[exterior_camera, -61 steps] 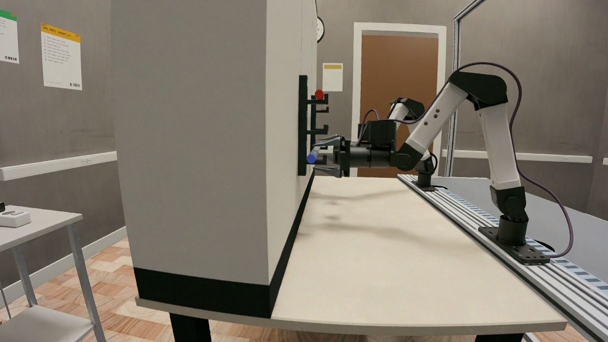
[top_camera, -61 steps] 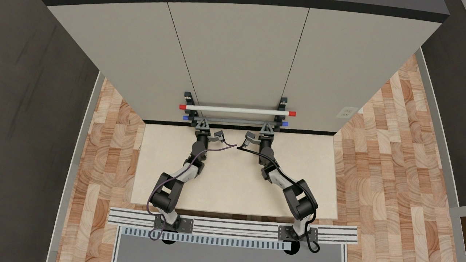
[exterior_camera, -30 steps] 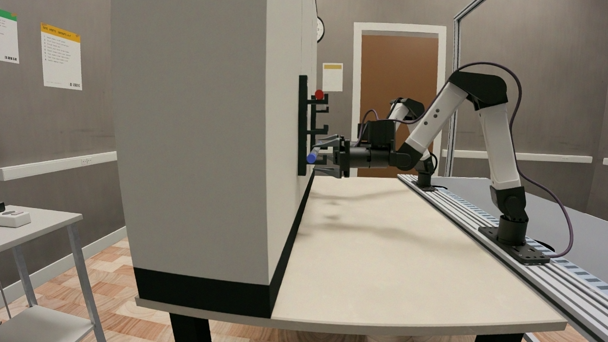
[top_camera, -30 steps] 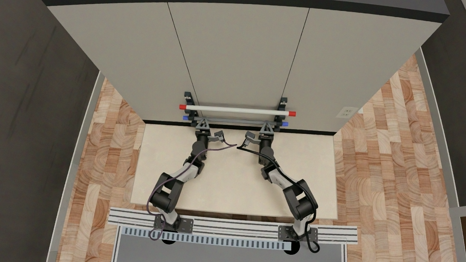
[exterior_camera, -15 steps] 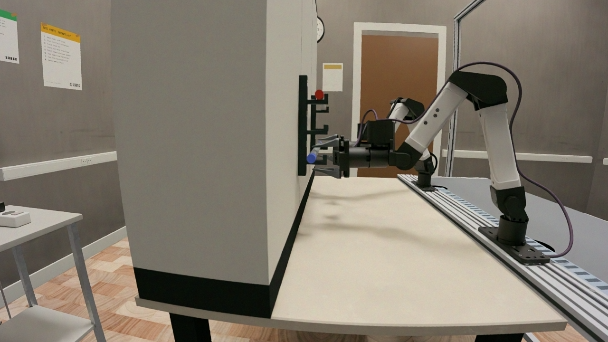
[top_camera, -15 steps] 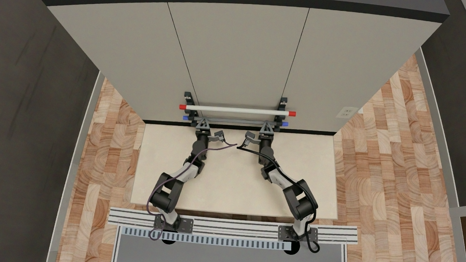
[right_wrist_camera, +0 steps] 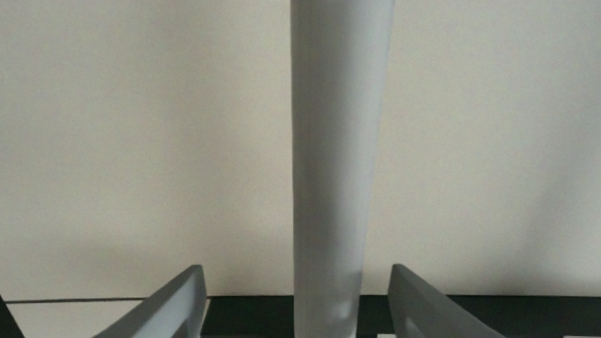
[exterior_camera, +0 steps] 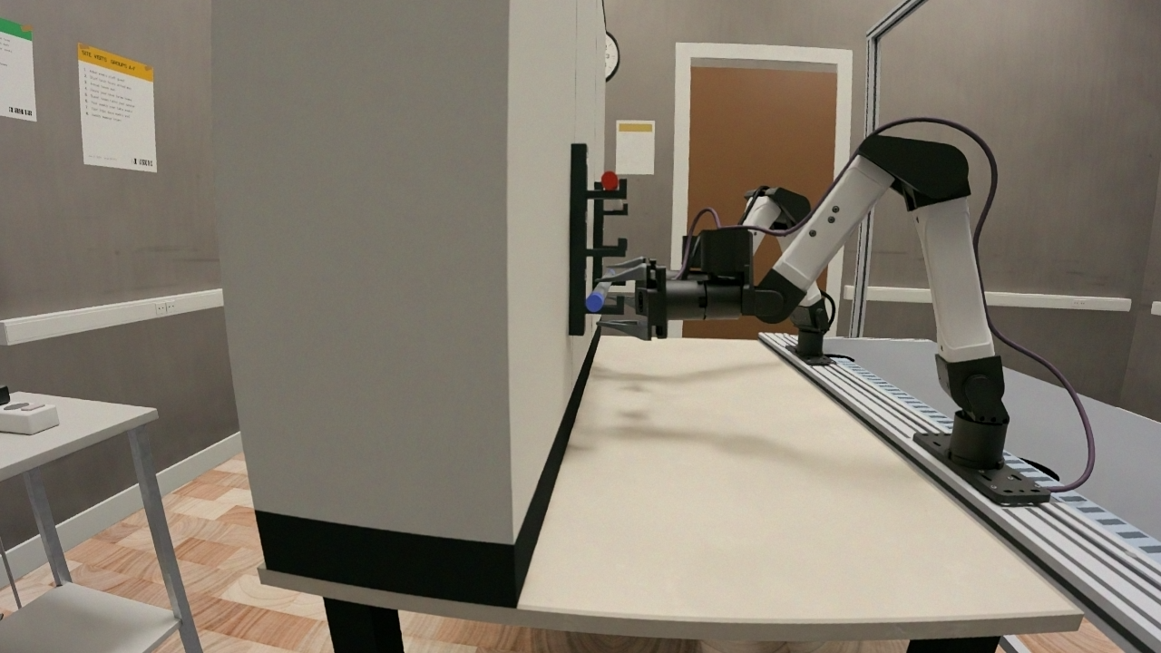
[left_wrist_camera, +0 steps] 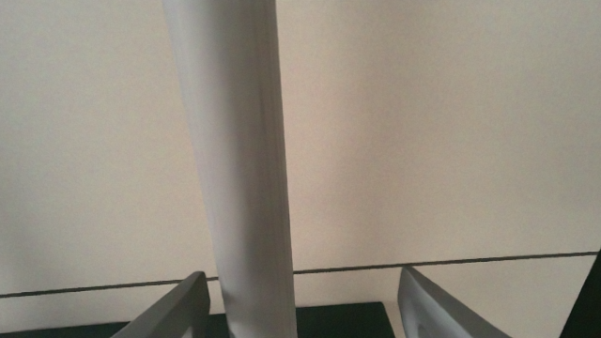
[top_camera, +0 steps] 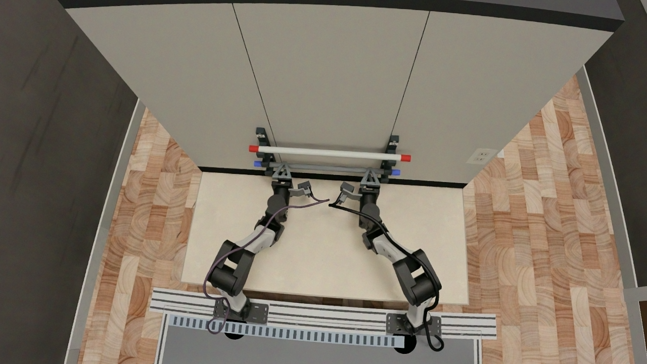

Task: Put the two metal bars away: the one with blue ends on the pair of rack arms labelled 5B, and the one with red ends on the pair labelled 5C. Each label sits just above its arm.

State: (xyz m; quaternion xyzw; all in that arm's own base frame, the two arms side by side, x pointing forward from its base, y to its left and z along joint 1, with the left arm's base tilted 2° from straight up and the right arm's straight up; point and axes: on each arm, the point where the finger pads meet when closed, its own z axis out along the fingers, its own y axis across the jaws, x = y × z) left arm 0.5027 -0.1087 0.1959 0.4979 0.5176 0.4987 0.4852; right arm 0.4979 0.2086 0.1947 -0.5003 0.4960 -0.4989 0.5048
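Right now my left hand is 150 mm to the left of the blue-ended bar and 10 mm below it. From my left hand the other things lie so: pale cabinet (150 mm ahead, 160 mm to the right, 260 mm above); then red-ended bar (10 mm behind, 160 mm to the right, 160 mm above).
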